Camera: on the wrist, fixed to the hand. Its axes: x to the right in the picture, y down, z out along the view.
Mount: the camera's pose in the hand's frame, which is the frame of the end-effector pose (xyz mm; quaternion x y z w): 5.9 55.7 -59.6 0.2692 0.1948 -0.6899 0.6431
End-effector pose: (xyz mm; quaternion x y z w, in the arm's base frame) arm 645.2 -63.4 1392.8 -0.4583 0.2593 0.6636 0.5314
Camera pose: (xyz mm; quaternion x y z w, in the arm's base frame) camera 612.4 -126.9 1353.1 -0.4598 0.1327 -0.0989 0.8724
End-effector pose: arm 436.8 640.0 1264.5 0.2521 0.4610 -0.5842 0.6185
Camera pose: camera 472.9 698.4 1220.1 -0.1244 -0.4336 0.8775 0.1630
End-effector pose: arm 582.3 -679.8 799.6 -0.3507 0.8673 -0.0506 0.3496
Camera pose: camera 509.1 -651.3 822.4 -0.7199 0.3703 -0.5755 0.1154
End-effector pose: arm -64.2 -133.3 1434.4 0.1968 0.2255 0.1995 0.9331
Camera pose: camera -104.9 -67.1 1408.9 0.1833 0.5163 -0.5378 0.6408
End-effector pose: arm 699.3 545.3 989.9 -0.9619 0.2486 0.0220 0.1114
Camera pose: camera 676.8 481.6 1036.1 -0.7644 -0.4761 -0.3170 0.2973
